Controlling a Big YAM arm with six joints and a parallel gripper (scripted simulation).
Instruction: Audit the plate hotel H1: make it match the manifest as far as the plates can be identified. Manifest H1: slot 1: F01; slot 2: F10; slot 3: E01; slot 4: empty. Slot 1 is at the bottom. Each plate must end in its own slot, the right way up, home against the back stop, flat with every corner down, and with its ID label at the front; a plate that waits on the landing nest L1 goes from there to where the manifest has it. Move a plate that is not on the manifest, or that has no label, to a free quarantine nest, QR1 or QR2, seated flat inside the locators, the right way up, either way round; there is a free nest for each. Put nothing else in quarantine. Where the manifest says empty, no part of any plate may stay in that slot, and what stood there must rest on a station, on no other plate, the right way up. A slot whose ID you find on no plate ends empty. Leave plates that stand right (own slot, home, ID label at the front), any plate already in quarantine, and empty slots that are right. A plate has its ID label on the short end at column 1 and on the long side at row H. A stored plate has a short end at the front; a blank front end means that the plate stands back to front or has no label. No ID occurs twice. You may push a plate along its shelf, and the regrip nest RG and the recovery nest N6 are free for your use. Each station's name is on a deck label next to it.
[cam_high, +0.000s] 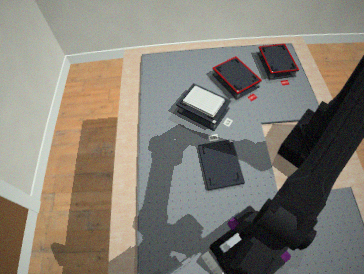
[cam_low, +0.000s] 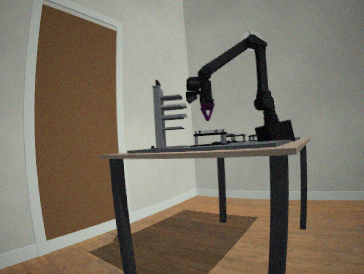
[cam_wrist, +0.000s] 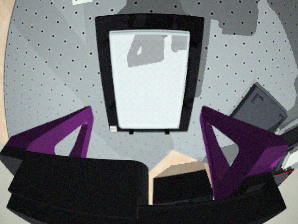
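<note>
My hand is 7 cm above the pale plate. The rest, counted from my hand: plate hotel 23 cm ahead, 10 cm to the left, 2 cm above; then H1 deck label 7 cm ahead, 13 cm to the left, 14 cm below; then black nest 8 cm below.
</note>
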